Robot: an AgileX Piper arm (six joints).
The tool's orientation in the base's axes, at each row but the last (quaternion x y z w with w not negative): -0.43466 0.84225 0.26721 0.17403; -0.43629 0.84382 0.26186 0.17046; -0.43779 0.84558 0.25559 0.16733; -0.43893 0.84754 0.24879 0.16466; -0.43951 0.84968 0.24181 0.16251; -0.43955 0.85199 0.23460 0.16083; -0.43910 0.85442 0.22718 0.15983; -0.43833 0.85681 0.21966 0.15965; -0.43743 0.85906 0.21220 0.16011
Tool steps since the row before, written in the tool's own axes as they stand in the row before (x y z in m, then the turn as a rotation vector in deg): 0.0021 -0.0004 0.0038 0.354 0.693 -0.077; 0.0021 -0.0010 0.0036 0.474 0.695 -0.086; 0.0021 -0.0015 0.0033 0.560 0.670 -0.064; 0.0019 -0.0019 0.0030 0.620 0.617 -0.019; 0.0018 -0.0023 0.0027 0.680 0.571 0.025; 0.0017 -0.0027 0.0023 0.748 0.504 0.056; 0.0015 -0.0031 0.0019 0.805 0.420 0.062; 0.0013 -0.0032 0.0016 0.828 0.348 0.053; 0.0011 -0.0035 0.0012 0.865 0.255 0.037
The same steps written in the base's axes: -0.0006 0.0008 -0.0043 -0.775 0.060 0.082; -0.0001 0.0003 -0.0043 -0.845 -0.022 0.028; 0.0003 -0.0002 -0.0042 -0.871 -0.078 -0.040; 0.0007 -0.0005 -0.0039 -0.858 -0.118 -0.122; 0.0011 -0.0009 -0.0037 -0.851 -0.157 -0.200; 0.0014 -0.0013 -0.0034 -0.832 -0.220 -0.276; 0.0018 -0.0016 -0.0031 -0.795 -0.298 -0.329; 0.0020 -0.0017 -0.0027 -0.749 -0.356 -0.349; 0.0024 -0.0020 -0.0023 -0.695 -0.438 -0.373
